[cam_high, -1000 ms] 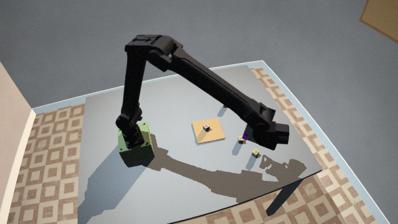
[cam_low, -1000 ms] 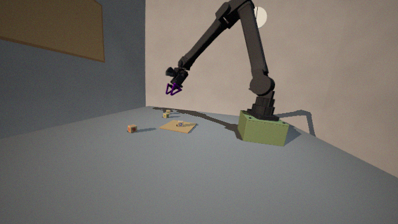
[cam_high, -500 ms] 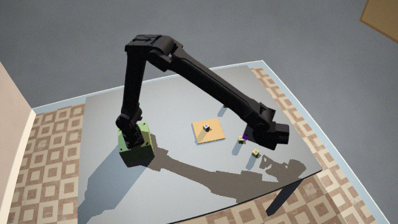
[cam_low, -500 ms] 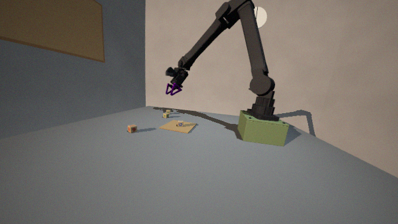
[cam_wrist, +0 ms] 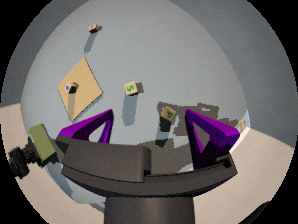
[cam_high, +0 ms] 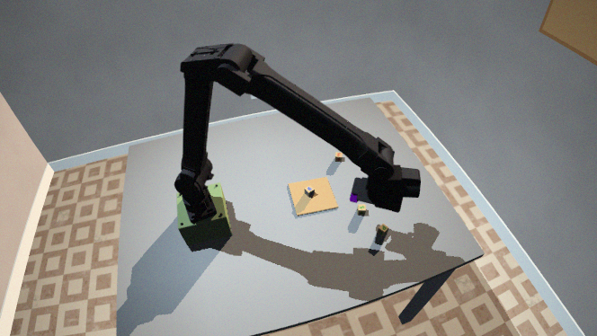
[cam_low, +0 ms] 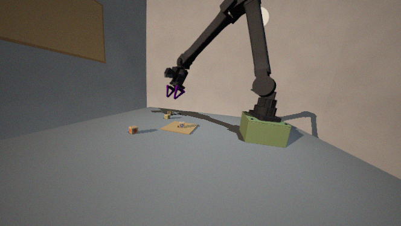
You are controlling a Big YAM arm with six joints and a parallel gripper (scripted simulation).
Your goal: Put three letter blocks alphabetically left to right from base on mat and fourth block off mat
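Right now my hand is 10 cm past the tan mat, 20 cm to the right of it and 13 cm above it. Also, from my hand: block 2 cm ahead, 4 cm to the right, 12 cm below.
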